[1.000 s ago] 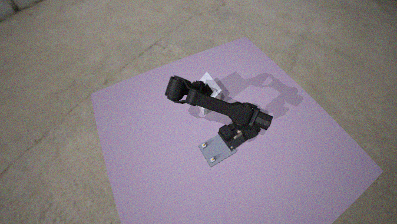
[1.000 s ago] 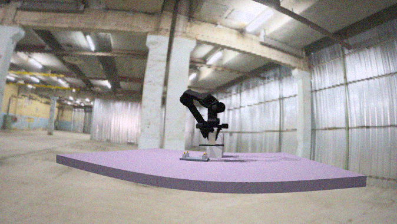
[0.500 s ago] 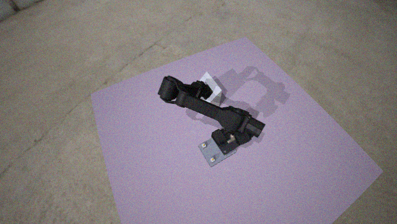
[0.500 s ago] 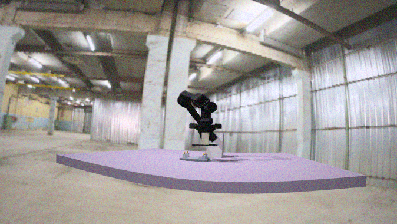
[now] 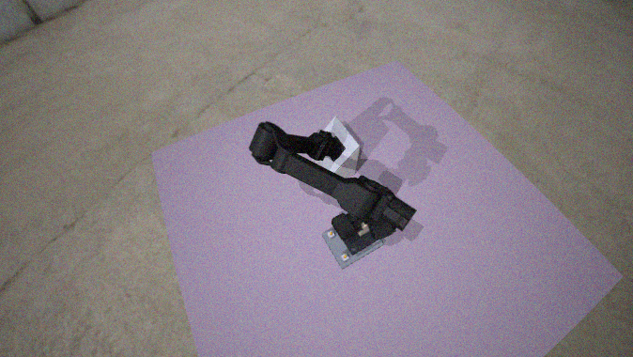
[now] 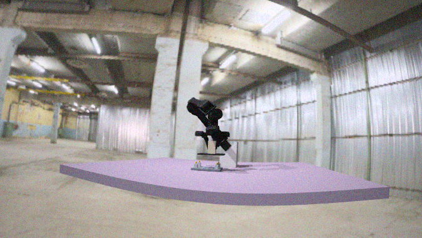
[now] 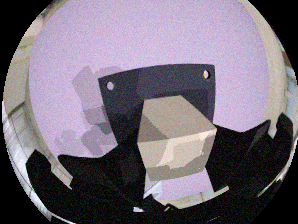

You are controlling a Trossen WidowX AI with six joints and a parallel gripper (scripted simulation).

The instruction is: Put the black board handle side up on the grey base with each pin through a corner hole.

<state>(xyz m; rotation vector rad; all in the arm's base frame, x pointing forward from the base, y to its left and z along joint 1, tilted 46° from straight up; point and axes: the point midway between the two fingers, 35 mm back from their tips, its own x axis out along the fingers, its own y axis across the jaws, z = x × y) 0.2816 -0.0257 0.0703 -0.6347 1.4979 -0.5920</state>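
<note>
Now: gripper tip 20 mm to the left of the grey base and 110 mm above it. From my gripper tip the other things lie so: flat black board (10 mm below).
</note>
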